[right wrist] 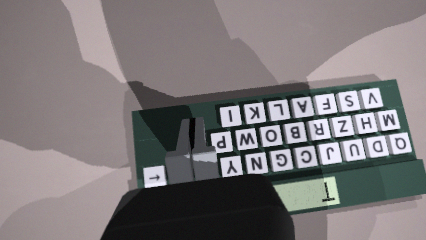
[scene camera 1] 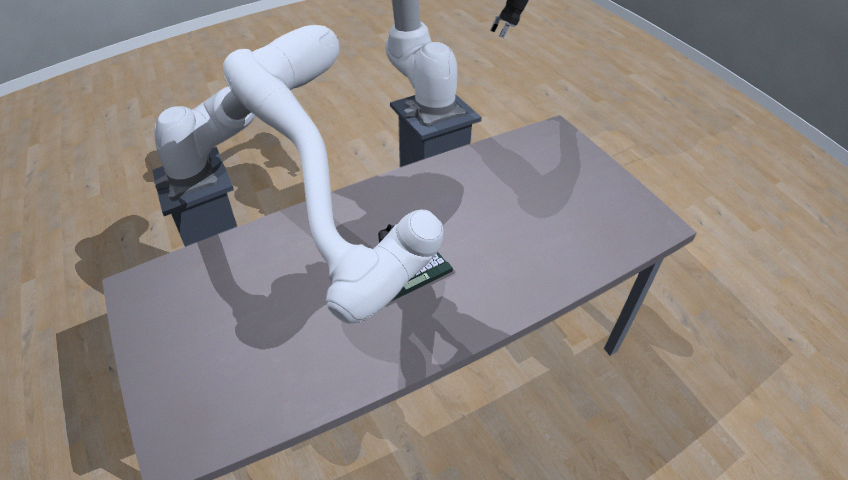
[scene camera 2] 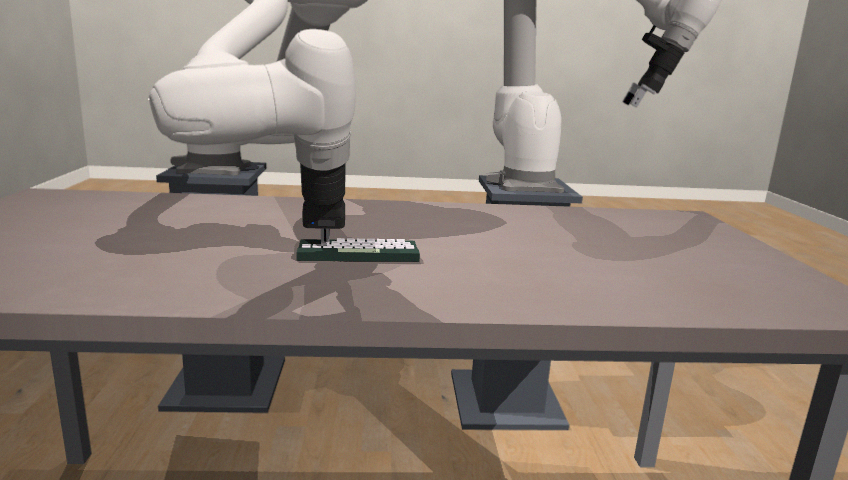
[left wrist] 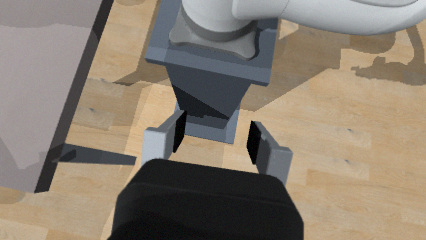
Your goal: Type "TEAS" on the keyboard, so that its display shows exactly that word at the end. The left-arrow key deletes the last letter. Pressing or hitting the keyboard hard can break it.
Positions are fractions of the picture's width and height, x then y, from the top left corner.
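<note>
There is a pedestal (left wrist: 0.49, 0.42) that I can see. I also see my own grippers, the left gripper (left wrist: 0.51, 0.54) and the right gripper (right wrist: 0.46, 0.55).
</note>
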